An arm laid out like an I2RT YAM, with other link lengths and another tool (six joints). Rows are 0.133 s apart.
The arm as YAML. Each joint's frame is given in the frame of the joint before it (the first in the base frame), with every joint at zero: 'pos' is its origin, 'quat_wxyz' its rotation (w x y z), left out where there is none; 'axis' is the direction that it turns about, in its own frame. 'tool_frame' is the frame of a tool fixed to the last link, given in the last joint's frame.
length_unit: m
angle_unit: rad
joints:
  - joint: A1
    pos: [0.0, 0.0, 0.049]
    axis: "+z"
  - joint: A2
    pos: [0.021, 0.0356, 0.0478]
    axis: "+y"
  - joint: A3
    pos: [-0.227, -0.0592, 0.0]
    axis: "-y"
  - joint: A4
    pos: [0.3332, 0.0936, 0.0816]
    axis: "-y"
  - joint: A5
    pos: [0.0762, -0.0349, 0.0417]
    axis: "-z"
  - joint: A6
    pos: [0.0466, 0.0, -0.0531]
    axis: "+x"
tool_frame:
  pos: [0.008, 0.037, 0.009]
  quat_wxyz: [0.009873, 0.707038, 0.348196, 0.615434]
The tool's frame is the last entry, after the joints.
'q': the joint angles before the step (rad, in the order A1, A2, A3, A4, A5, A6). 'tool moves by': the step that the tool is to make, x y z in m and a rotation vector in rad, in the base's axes. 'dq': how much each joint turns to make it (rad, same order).
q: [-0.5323 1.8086 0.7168 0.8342 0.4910 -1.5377]
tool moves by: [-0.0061 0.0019 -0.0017 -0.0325 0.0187 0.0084]
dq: [0.0000 -0.0089 -0.0283 0.0403 0.0011 -0.0436]
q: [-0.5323 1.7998 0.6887 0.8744 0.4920 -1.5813]
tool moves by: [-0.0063 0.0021 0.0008 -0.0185 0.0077 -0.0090]
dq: [-0.0002 -0.0219 -0.0293 0.0196 0.0131 -0.0197]
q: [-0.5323 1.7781 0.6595 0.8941 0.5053 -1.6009]
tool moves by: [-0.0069 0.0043 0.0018 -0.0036 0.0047 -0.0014]
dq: [0.0015 -0.0367 -0.0358 -0.0005 0.0040 -0.0054]
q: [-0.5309 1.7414 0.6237 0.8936 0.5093 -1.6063]
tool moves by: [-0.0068 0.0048 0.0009 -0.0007 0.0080 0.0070]
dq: [0.0018 -0.0359 -0.0355 -0.0038 -0.0040 -0.0065]
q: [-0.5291 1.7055 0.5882 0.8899 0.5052 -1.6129]
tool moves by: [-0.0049 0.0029 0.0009 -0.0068 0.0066 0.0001]
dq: [0.0014 -0.0246 -0.0249 0.0028 0.0033 -0.0099]
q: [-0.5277 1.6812 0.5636 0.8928 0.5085 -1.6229]
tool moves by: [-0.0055 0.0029 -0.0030 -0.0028 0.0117 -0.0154]
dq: [0.0023 -0.0092 -0.0210 0.0055 0.0191 -0.0047]
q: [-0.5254 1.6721 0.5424 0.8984 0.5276 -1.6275]
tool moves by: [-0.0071 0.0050 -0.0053 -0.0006 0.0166 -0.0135]
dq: [0.0054 -0.0078 -0.0278 0.0084 0.0204 -0.0048]
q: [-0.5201 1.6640 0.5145 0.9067 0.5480 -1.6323]
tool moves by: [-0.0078 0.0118 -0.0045 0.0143 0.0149 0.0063]
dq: [0.0188 -0.0319 -0.0433 -0.0136 0.0108 0.0096]
